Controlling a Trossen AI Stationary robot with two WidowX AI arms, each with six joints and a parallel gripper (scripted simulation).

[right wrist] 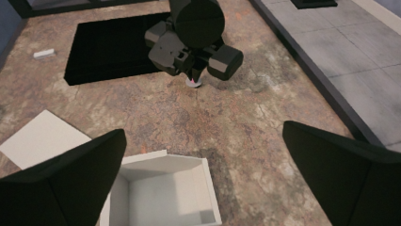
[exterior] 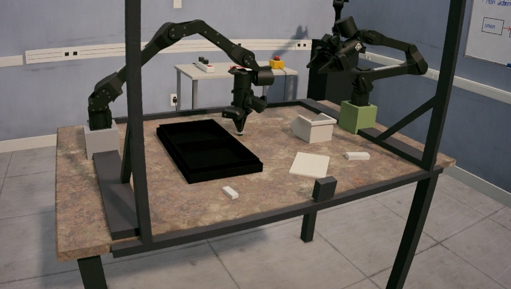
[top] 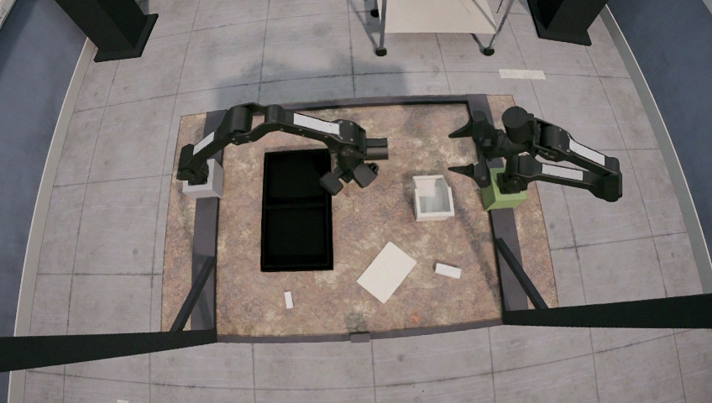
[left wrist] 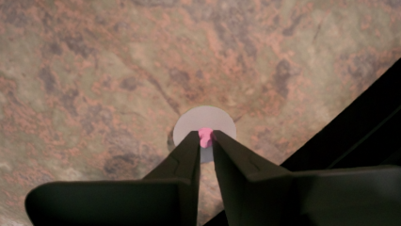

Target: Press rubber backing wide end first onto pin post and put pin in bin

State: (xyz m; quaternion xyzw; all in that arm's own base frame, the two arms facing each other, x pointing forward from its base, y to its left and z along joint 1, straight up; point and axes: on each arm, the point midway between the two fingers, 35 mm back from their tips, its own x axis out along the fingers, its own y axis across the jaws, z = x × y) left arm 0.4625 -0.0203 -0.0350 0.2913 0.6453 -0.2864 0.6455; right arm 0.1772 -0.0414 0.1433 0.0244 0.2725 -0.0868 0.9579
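My right hand is 28 cm to the right of the pin, 23 cm above it and 1 cm short of it. Also, from my right hand: flat white card: 27 cm behind, 24 cm below, 16 cm to the left; pink rubber backing: 28 cm to the left, 23 cm below, 1 cm ahead; white bin: 21 cm below, 5 cm behind, 4 cm to the left.
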